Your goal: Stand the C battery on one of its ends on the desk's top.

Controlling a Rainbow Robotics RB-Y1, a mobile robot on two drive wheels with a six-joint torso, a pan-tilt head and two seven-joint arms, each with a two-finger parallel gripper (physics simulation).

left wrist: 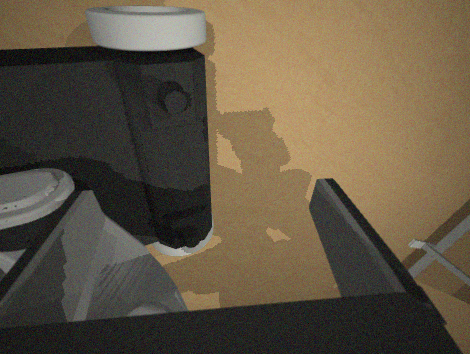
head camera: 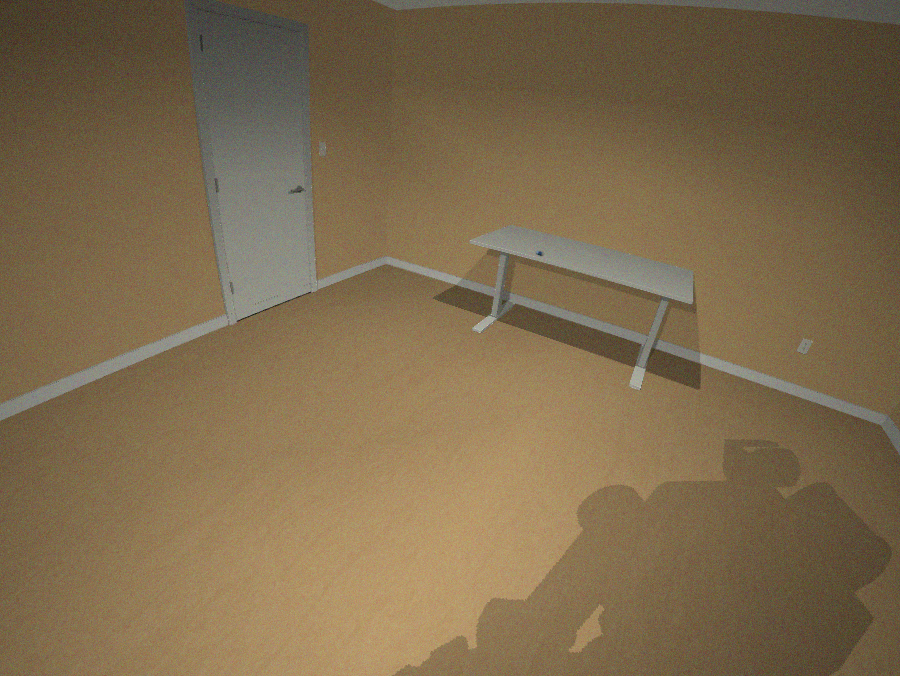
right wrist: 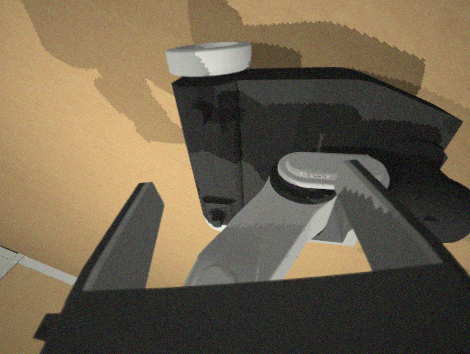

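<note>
A white desk stands across the room against the right-hand wall in the head view. A tiny dark blue object, which may be the C battery, is on the desk's top near its front edge, left of the middle. It is too small to tell how it lies. My left gripper is open and empty, far from the desk, over the floor beside my base. My right gripper is open and empty on the other side of my base, also far from the desk.
A white door is in the left wall. The desk's two legs end in feet that reach forward on the floor. My shadow lies on the floor at the lower right. A wall outlet is right of the desk.
</note>
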